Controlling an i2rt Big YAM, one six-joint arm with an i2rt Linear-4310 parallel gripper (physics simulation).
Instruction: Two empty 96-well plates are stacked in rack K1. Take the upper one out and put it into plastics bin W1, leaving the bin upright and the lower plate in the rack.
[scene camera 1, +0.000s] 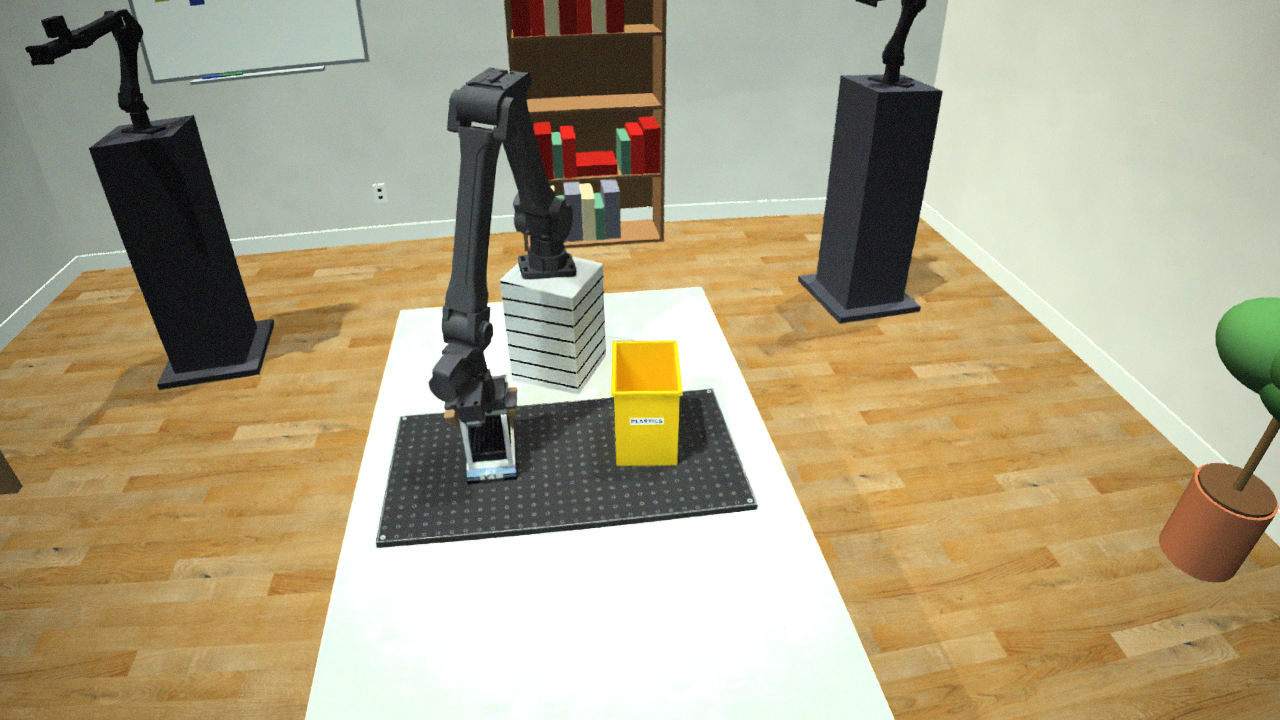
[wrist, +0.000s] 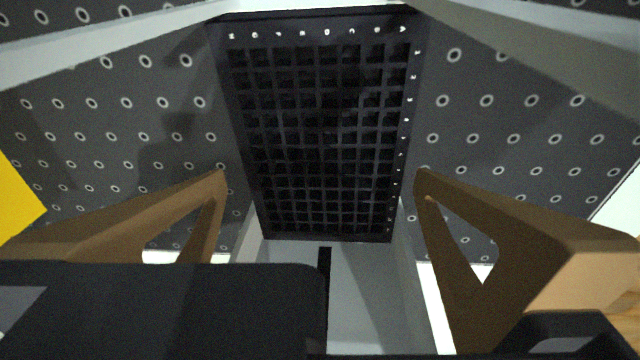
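Rack K1 (scene camera 1: 491, 472) (wrist: 362, 300) stands upright on the board's left half, with a blue front label and grey rails. A black 96-well plate (scene camera 1: 487, 440) (wrist: 320, 125) lies in it, its wells and lettering facing up. The lower plate cannot be told apart. My gripper (scene camera 1: 485, 420) (wrist: 320, 178) is open and empty over the rack's rear part. Its tan fingers are spread wide, one on each side of the plate's width and apart from it in the wrist view. The yellow plastics bin W1 (scene camera 1: 644, 449) (wrist: 17, 200) stands upright right of the rack.
The black perforated board (scene camera 1: 572, 501) lies on the white table (scene camera 1: 572, 617). The arm's striped white pedestal (scene camera 1: 546, 331) stands behind the board, at the back left of the bin. The bin's tall walls rise from the board, and the rack's rails flank the plate.
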